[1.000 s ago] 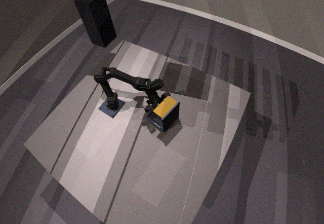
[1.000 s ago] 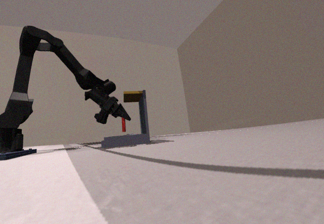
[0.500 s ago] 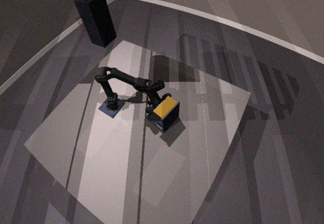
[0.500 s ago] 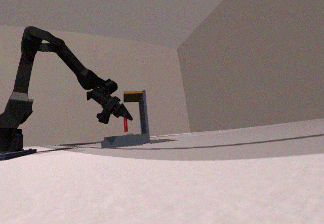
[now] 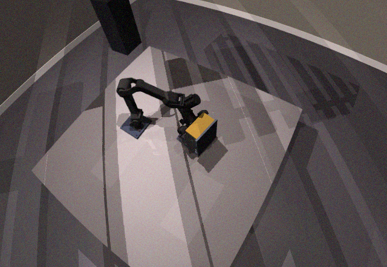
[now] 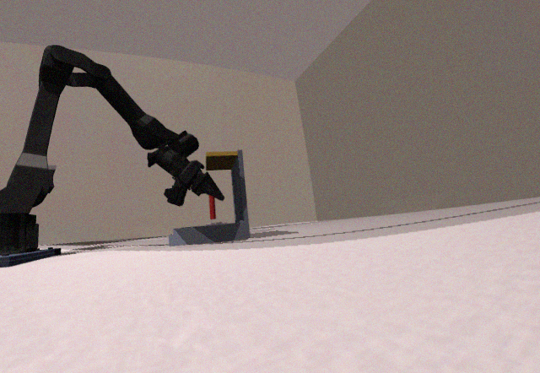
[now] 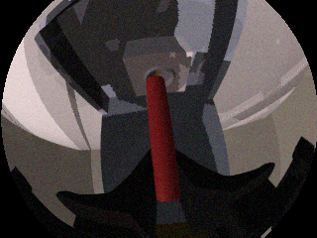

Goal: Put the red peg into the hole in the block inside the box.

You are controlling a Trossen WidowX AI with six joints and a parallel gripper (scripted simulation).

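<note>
Now: the back wall 4 cm ahead of my gripper tip, 1 cm to the right of it and 1 cm above it. From my gripper tip the other things lie so: red peg (3 cm behind, 1 cm to the left, 1 cm below); roof (10 cm above).
</note>
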